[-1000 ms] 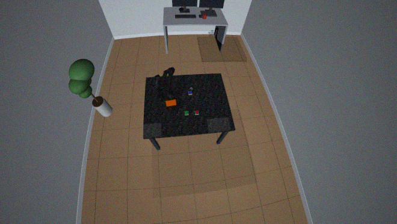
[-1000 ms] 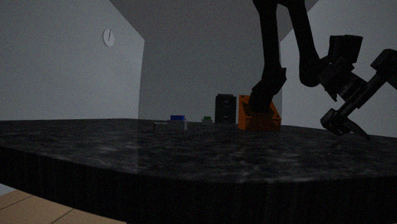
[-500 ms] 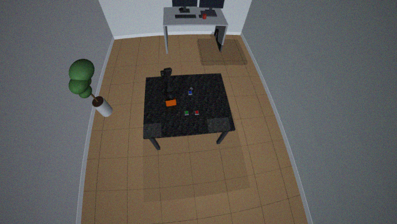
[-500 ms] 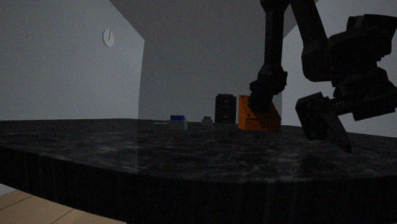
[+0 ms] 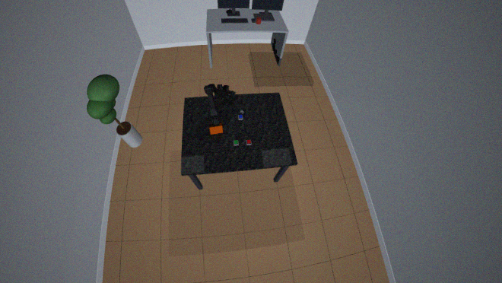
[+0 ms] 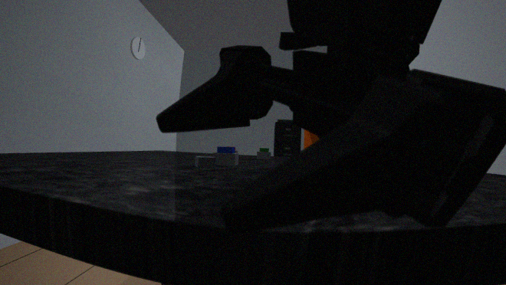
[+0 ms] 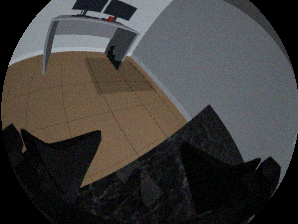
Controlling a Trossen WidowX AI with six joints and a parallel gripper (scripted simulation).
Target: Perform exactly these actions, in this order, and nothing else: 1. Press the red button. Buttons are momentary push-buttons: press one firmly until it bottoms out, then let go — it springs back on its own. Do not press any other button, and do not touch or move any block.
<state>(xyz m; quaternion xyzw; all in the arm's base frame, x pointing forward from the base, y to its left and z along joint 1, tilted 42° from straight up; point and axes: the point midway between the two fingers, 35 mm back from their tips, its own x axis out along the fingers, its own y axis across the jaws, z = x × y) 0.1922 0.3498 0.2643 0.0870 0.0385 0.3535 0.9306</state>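
The red button lies 80 mm ahead of my gripper tip and 650 mm to the right of it. Round my gripper tip: green button (50 mm behind, 640 mm to the right); blue button (40 mm ahead, 350 mm to the right); small grey block (70 mm ahead, 280 mm to the right, 30 mm below).
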